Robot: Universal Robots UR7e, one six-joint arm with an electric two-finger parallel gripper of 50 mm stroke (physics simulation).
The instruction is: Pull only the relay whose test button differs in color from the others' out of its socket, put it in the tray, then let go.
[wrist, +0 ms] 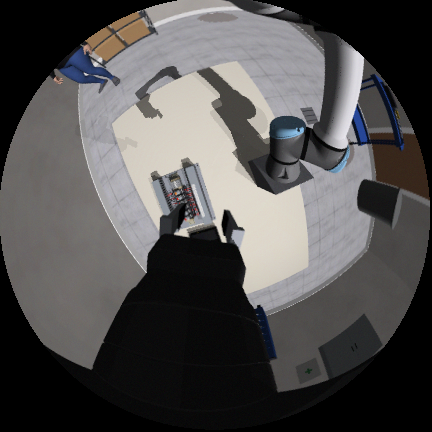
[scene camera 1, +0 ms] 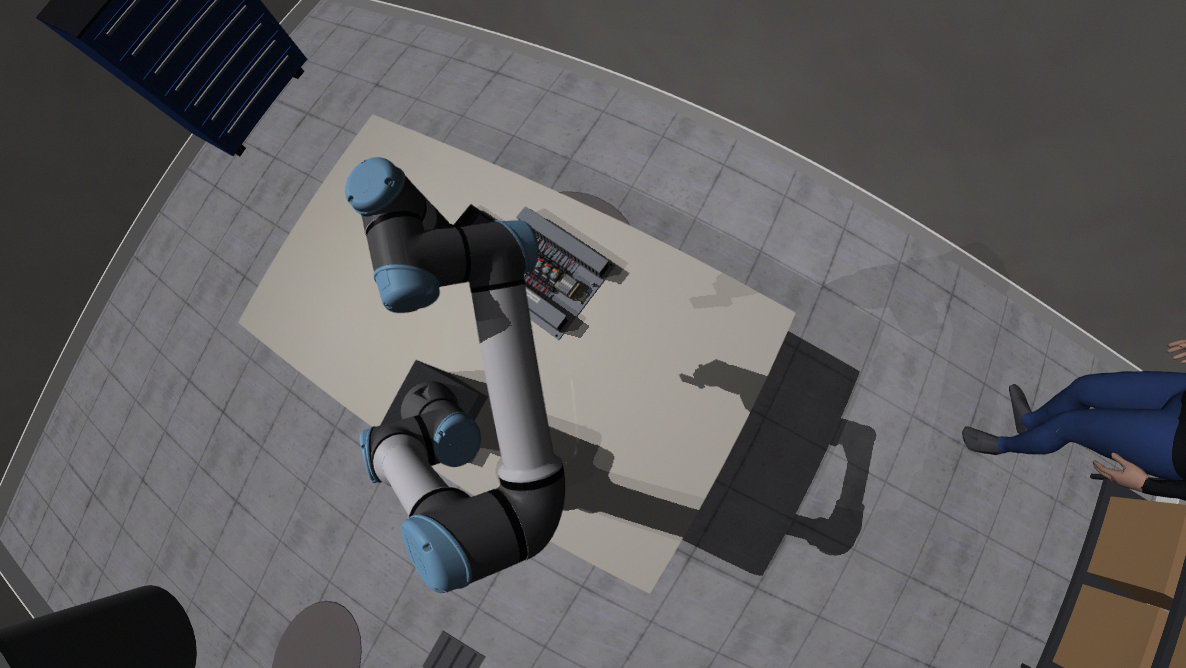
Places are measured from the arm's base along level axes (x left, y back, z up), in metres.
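Pixels of known places: gripper, between the fingertips: [wrist: 203,213]; arm's base, origin of its link: [wrist: 282,168] [scene camera 1: 429,409].
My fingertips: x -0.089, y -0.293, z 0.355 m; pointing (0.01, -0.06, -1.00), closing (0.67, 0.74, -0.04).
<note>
Ahead of a thing's pixels: the offset from my fingertips to its middle. "spot": to the spot under its first point. Level surfaces: height alone.
The relay panel [scene camera 1: 570,239] [wrist: 205,194] lies on the table, partly covered by the arm in the scene view. Its row of small relays @(spot: dx -0.027, dy -0.183, dz -0.451 m) [scene camera 1: 547,267] [wrist: 177,194] sits between grey ducts, with small red and orange spots. The button colors are too small to tell apart. The black tray @(spot: dx +0.288, dy -0.285, dz -0.515 m) [scene camera 1: 471,213] [wrist: 204,234] is beside one end of the panel, mostly hidden by the arm in the scene view and by the gripper in the wrist view. My gripper [wrist: 203,213] is open and empty, above the panel's tray end; the arm hides it in the scene view.
The arm's base plate [scene camera 1: 414,373] [wrist: 276,186] stands at the edge of the pale table @(dz -0.519 m) [scene camera 1: 663,331] [wrist: 270,235]. A blue drawer cabinet [scene camera 1: 186,70], a person in blue trousers [scene camera 1: 1112,406] [wrist: 80,65] and a rack with brown boxes [scene camera 1: 1132,547] [wrist: 120,37] are off the table.
</note>
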